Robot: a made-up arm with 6 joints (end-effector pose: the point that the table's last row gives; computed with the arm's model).
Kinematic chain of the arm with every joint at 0, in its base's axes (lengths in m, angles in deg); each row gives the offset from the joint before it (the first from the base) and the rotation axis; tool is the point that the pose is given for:
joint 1: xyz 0 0 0.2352 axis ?
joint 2: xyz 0 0 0 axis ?
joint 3: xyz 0 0 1.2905 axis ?
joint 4: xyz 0 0 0 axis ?
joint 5: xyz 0.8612 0 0 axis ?
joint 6: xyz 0 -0.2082 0 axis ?
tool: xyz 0 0 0
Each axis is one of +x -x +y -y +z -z.
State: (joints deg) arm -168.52 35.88 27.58 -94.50 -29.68 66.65
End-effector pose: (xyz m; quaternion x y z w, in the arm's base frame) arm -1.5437 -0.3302 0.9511 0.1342 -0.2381 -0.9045 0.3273
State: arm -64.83 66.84 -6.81 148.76 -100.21 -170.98
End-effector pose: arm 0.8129 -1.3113 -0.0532 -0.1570 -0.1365 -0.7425 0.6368
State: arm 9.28 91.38 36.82 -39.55 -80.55 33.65
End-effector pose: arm 1.6854 0.1127 -0.5744 0.1453 0.8249 0.3590 0.4116
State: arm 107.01 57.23 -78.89 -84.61 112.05 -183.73
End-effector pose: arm -0.0751 0.3124 0.4862 0.8892 0.2567 0.2033 0.3195
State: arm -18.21 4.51 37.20 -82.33 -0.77 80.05
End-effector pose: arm 0.8821 -0.3194 1.8132 -0.0274 -0.2796 -0.1400 0.9495
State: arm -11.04 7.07 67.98 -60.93 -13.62 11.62
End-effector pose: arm 0.7036 -0.2403 2.1800 0.2839 -0.4042 0.1897 0.8485
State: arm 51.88 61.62 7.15 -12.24 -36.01 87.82
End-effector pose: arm 1.1477 1.1331 0.1221 -0.5961 0.2888 0.6818 0.3104
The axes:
joint 1: +z
joint 2: +y
joint 3: -y
joint 4: -x
joint 5: -y
joint 6: -x

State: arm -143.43 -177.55 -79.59 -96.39 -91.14 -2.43
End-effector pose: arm -0.0107 -0.0368 -0.1726 -0.0368 0.0352 -0.3995 0.9153
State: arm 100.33 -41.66 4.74 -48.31 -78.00 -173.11
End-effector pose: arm 0.1634 -0.1240 1.7158 0.2798 0.9228 -0.2507 0.0855
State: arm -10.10 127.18 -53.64 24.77 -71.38 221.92
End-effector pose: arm 0.1301 -0.2152 -0.6196 0.5402 -0.4953 0.6638 0.1492
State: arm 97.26 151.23 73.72 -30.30 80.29 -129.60
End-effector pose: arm 0.0893 0.7219 -1.7595 0.7728 0.5114 0.2160 0.3075
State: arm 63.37 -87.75 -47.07 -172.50 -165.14 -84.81
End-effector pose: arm -0.4618 -0.4605 0.8266 0.4896 -0.5188 -0.6687 0.2096
